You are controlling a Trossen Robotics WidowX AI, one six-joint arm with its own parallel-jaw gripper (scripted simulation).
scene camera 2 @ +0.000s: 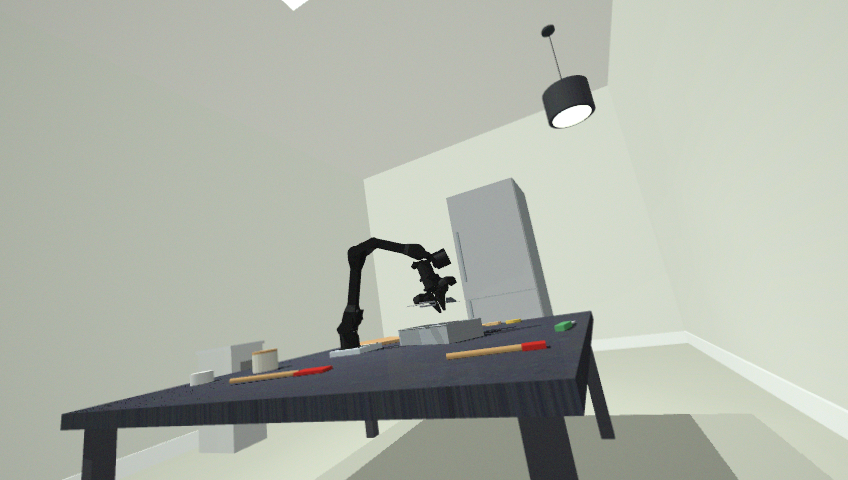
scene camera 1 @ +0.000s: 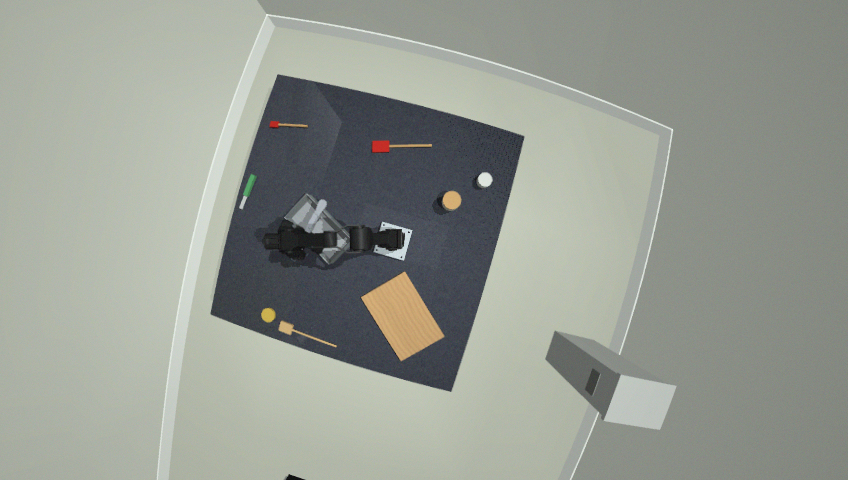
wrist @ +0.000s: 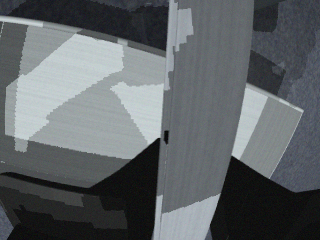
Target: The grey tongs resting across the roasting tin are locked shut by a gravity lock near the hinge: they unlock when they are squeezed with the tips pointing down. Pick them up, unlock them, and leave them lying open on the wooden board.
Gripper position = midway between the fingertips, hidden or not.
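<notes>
You can see my gripper (scene camera 2: 442,311) in scene camera 2, and the wrist view shows the gripper (wrist: 182,147) too. There's also a roasting tin (scene camera 2: 447,332), and it's the same roasting tin (scene camera 1: 300,215) in scene camera 1 and the same roasting tin (wrist: 86,103) in the wrist view. And scene camera 1 shows a wooden board (scene camera 1: 401,314).
</notes>
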